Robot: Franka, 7 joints.
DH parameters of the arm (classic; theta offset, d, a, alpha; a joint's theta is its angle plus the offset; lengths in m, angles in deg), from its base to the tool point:
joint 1: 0 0.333 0 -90
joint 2: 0 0 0 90
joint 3: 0 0.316 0.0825 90
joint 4: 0 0 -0.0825 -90
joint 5: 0 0.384 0 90
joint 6: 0 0 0.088 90
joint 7: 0 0.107 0 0
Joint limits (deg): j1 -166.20..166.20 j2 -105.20..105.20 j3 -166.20..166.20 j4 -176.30..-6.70 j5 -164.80..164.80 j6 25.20..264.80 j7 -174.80..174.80
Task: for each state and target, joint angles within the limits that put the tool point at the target. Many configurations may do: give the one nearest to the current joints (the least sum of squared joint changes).
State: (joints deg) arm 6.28 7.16 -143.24 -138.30 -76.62 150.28 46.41
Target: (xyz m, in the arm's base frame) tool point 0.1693 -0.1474 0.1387
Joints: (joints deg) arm 43.11 -23.50 -114.85 -173.99 -79.50 158.78 46.41
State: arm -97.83 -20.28 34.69 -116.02 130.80 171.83 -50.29
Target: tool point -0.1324 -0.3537 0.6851
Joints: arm -114.80 -34.95 11.07 -122.65 129.77 181.90 -50.29
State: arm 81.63 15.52 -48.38 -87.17 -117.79 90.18 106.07
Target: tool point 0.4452 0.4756 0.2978
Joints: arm 85.07 37.91 -34.70 -107.85 -115.32 95.42 106.07
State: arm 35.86 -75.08 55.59 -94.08 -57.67 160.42 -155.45
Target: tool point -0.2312 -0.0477 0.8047
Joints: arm 60.03 -105.20 18.24 -132.78 -58.45 146.53 -155.45
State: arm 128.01 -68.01 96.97 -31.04 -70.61 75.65 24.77
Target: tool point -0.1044 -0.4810 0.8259
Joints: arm 122.35 -49.82 85.69 -48.48 -63.55 50.38 24.77
